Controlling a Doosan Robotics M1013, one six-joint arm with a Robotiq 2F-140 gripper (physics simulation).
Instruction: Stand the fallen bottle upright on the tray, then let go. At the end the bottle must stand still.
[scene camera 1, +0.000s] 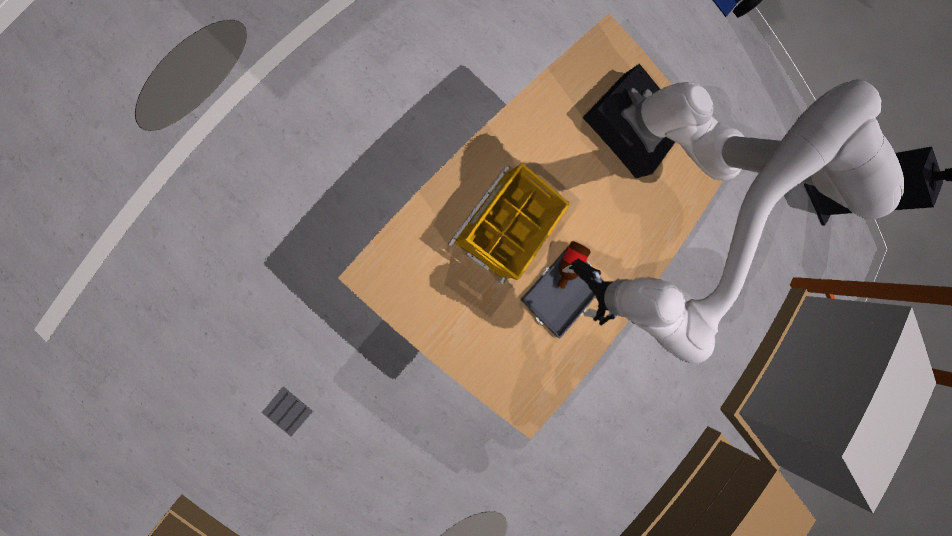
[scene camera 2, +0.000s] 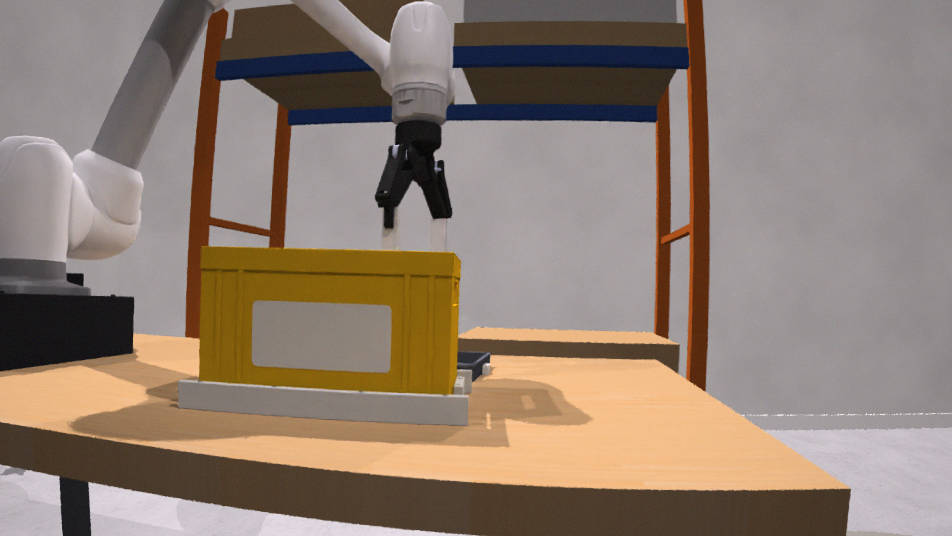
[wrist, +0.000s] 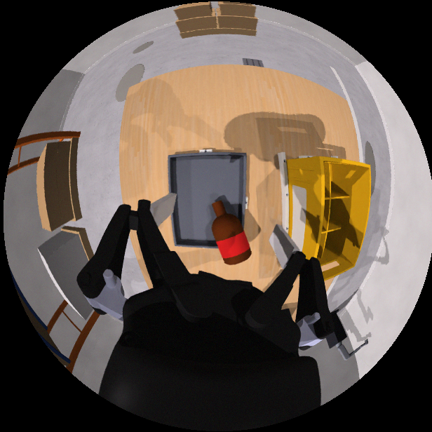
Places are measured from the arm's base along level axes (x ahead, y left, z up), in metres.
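Where they show: gripper, fingertip midpoint: (scene camera 1: 576, 290); arm's base, link origin: (scene camera 1: 648, 120) (scene camera 2: 19, 293).
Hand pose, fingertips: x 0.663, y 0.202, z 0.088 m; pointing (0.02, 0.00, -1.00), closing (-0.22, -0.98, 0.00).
Things, the pixels of their top centre, and the offset from my fingertips. Level surfaces: height alone.
- brown bottle, top centre: (scene camera 1: 579, 267) dx -0.085, dy -0.012, dz -0.090 m
- dark grey tray, top centre: (scene camera 2: 408, 354) (scene camera 1: 566, 291) dx -0.023, dy +0.047, dz -0.165 m
- yellow crate, top centre: (scene camera 2: 342, 254) (scene camera 1: 520, 220) dx -0.006, dy -0.261, dz -0.016 m
- low pale frame, top centre: (scene camera 2: 317, 389) (scene camera 1: 480, 204) dx +0.014, dy -0.358, dz -0.161 m
- wooden table, surface height: dz -0.191 m
The brown bottle (scene camera 1: 574, 255) (wrist: 230, 237) with a red label lies fallen. Its neck points into the dark grey tray (scene camera 1: 556, 307) (scene camera 2: 474, 361) (wrist: 192, 180), and its body crosses the tray's rim at a corner, with the base outside. The yellow crate hides the bottle in scene camera 2. My gripper (scene camera 1: 580, 290) (scene camera 2: 415, 238) (wrist: 224, 217) is open wide and empty. It hangs above the tray and bottle, pointing down. In the wrist view the bottle shows between the spread fingers, below them and apart from them.
The yellow crate (scene camera 1: 540, 229) (scene camera 2: 426, 326) (wrist: 314, 200) with compartments stands beside the tray, close to the bottle, inside a low pale frame (scene camera 2: 319, 402). The wooden table (scene camera 1: 466, 332) (scene camera 2: 599, 426) carries them. The arm's black base block (scene camera 1: 602, 116) stands at one end.
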